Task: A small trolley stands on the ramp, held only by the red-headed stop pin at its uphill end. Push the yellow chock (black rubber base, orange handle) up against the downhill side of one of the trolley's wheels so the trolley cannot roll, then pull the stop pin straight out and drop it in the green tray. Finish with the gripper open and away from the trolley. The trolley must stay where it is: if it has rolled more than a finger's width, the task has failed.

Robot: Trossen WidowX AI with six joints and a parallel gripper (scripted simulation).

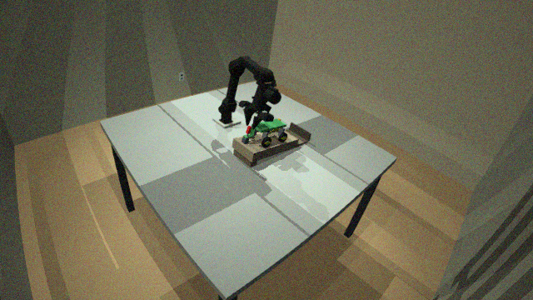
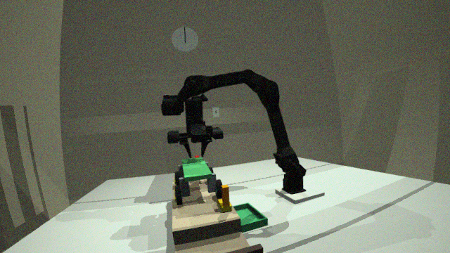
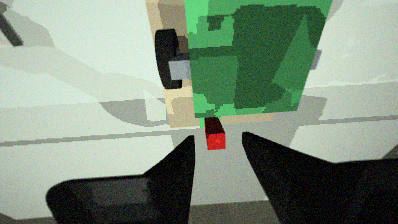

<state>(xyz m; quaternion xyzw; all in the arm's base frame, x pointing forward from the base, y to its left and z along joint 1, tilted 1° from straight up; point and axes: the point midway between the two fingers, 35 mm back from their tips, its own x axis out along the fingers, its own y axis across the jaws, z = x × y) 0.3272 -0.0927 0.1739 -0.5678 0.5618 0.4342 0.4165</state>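
Now: the red-headed stop pin 10 mm to the right of my gripper tip and 30 mm below it. Round my gripper tip: yellow chock 40 mm behind, 220 mm to the left, 80 mm below; then ramp 20 mm ahead, 110 mm to the left, 120 mm below; then trolley 20 mm ahead, 110 mm to the left, 50 mm below.
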